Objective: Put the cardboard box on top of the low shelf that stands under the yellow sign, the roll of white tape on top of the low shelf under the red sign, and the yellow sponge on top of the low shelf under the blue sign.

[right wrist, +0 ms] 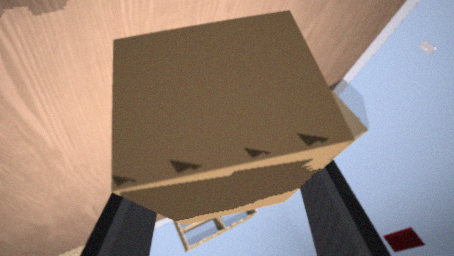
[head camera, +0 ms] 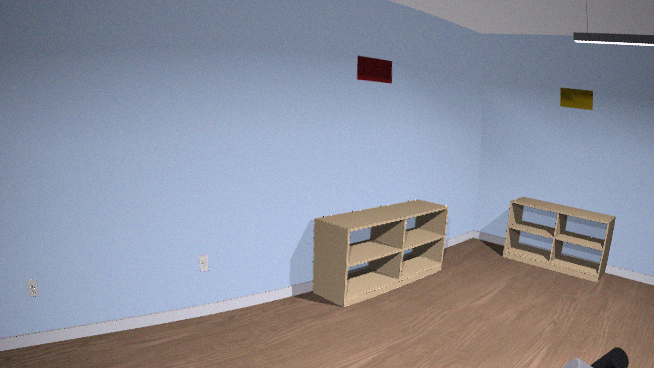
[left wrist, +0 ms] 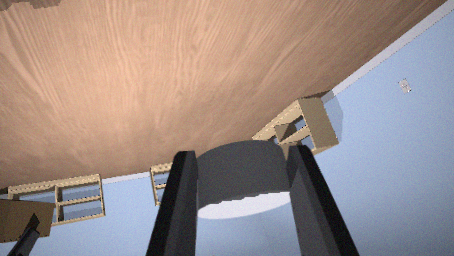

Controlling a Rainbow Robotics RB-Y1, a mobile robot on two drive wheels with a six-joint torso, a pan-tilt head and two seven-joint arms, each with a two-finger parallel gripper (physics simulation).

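Frame: origin at the robot's base, x back, y right, z up, level; millimetres.
Seen in the pictures: left gripper, between the fingertips: (left wrist: 242,162); right gripper, between the fingertips: (right wrist: 228,157) (left wrist: 13,223).
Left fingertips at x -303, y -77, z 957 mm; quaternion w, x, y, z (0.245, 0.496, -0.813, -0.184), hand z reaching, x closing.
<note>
A point is followed by its place in that frame.
My left gripper (left wrist: 242,162) @(x -303, y -78, z 957 mm) is shut on the roll of tape (left wrist: 242,175) @(x -294, y -79, z 964 mm), dark grey in shadow with a white lower face. My right gripper (right wrist: 228,157) @(x -360, y 292, z 927 mm) is shut on the cardboard box (right wrist: 220,95) @(x -319, y 270, z 926 mm) (left wrist: 20,215) @(x -352, y 252, z 923 mm). Neither gripper shows in the head view. There, the red sign (head camera: 374,69) @(x -3608, y 180, z 1753 mm) hangs above a low tan shelf (head camera: 329,260) @(x -3042, y -112, z 332 mm) (left wrist: 320,122) @(x -3061, y -130, z 323 mm) near the middle right. The yellow sign (head camera: 576,98) @(x -3902, y 2380, z 1753 mm) hangs above another low shelf (head camera: 565,206) @(x -3865, y 2313, z 612 mm) at the far right. Both shelf tops look bare. The yellow sponge and blue sign do not show.
Another low shelf (left wrist: 102,200) @(x -2638, y 3057, z 402 mm) stands at the lower left of the left wrist view. Wood floor (head camera: 450,320) @(x -2664, y 792, z 1 mm) lies before the shelves. White baseboard (head camera: 200,306) @(x -2525, y -975, z 82 mm) runs along the blue wall. Part of my right arm (head camera: 612,357) @(x -240, y 352, z 1191 mm) shows at the head view's lower right.
</note>
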